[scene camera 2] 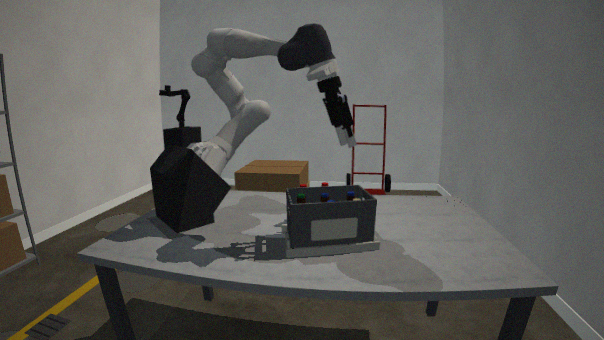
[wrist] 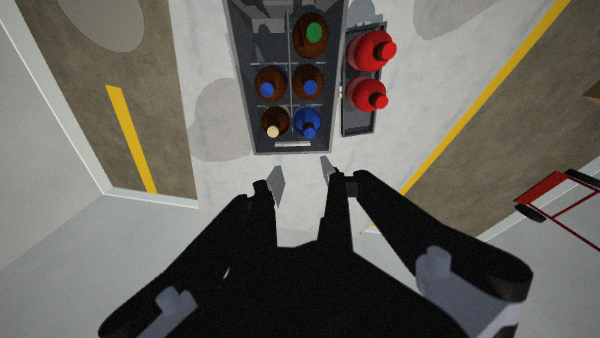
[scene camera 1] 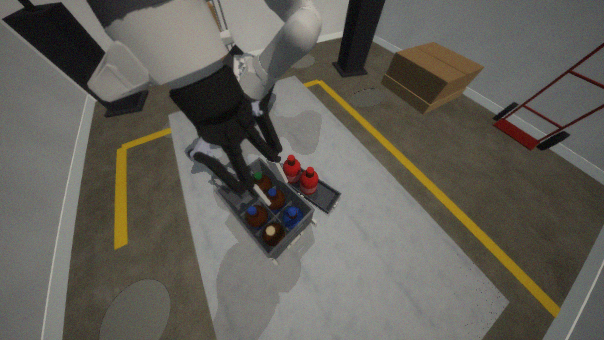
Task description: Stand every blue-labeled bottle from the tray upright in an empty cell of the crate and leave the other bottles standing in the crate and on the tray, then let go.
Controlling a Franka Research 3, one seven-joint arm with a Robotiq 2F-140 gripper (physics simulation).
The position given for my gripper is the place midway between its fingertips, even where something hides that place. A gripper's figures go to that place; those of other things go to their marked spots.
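My gripper (wrist: pixel 302 170) is 21 cm from the lens. A green-capped bottle (wrist: pixel 310 36) is 34 cm from the lens, while a cream-capped bottle (wrist: pixel 275 121) is 39 cm from the lens, and the marked spots on the green-capped bottle and the cream-capped bottle are 17 cm apart. A blue bottle (wrist: pixel 307 122) is 39 cm from the lens too.
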